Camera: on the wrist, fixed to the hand. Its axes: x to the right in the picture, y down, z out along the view.
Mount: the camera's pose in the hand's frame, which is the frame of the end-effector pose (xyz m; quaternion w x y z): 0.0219 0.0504 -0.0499 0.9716 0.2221 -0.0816 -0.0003
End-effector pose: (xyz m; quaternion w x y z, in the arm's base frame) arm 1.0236 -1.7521 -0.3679 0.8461 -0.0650 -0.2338 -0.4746
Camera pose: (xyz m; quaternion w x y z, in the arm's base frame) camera 1.0919 -1.7583 -0.3963 0.8173 0.0861 -0.4016 -0.4041
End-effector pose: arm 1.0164 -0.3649 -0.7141 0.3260 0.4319 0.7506 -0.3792
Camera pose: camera 1.0444 -0.2966 -0.7215 0.2820 0.4609 0.6186 -0.5705
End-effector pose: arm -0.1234 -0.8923 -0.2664 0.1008 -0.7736 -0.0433 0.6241
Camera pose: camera -0.0730 -0.9423 -0.2879 0.2664 -0.6783 0.0881 0.6791
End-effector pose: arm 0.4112 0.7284 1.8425 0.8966 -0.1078 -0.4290 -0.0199
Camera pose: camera 0.4697 0.7683 1.8202 0.8601 0.0929 -0.4944 0.0845
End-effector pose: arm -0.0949 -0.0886 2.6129 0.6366 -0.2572 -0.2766 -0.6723
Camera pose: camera -0.0455 -0.1410 2.5948 0.6529 -0.1633 -0.4701 -0.5710
